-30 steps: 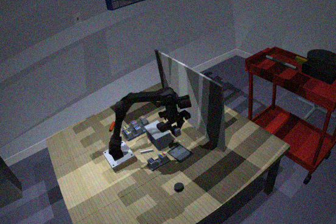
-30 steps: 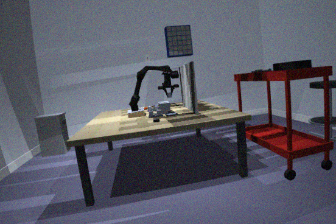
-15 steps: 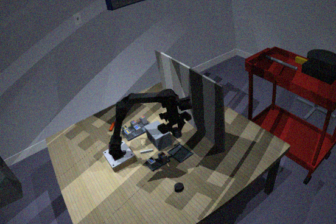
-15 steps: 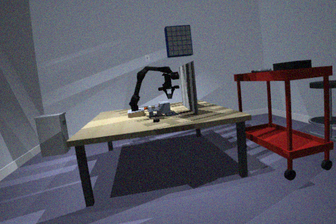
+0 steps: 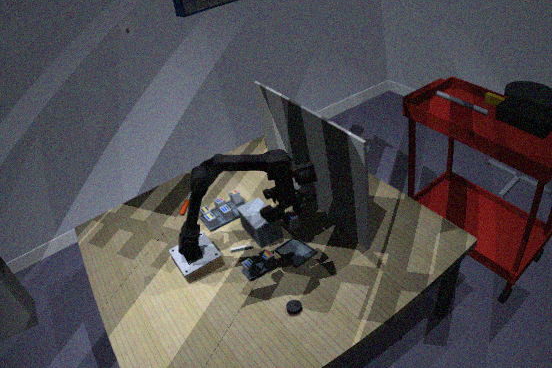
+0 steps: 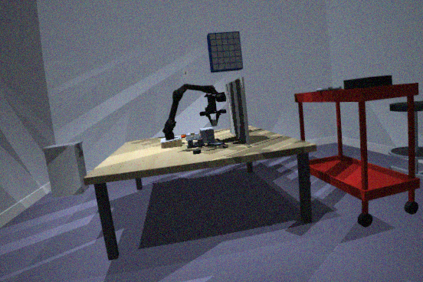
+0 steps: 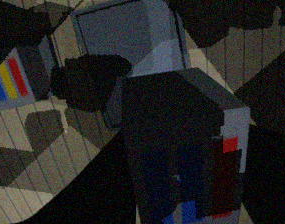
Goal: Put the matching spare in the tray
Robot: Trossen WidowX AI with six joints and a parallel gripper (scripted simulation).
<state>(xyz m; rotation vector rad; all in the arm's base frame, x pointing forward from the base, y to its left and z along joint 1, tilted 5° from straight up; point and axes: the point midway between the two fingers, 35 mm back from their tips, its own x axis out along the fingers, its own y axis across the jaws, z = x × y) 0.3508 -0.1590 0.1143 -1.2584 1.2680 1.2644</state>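
Right now my gripper tip is 14 cm above the dark-rimmed tray. Also, from my gripper tip: tall grey panel 20 cm ahead, 19 cm to the left, 8 cm above; then dark spare block 2 cm above; then grey mounted unit 5 cm behind, 19 cm to the left, 9 cm below.
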